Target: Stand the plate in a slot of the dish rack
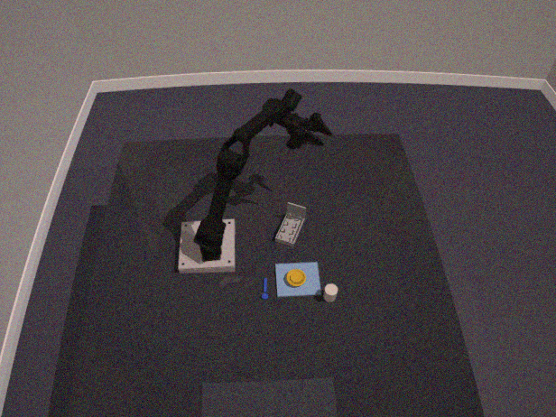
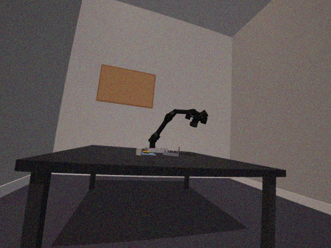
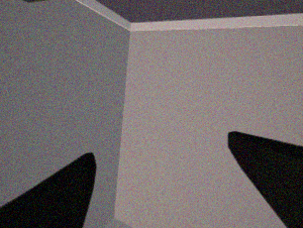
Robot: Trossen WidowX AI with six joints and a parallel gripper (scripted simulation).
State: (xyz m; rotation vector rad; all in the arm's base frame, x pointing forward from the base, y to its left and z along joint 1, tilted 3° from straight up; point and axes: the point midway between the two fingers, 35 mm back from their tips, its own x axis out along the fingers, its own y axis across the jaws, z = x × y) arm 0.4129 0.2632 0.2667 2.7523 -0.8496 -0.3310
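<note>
The yellow plate lies 350 mm to the right of my gripper tip, 310 mm below it and 140 mm behind it. Round my gripper tip: white cup: 420 mm to the right, 300 mm below, 30 mm behind; light blue mat: 350 mm to the right, 330 mm below, 130 mm behind; grey dish rack: 310 mm below, 130 mm to the right, 130 mm behind.
</note>
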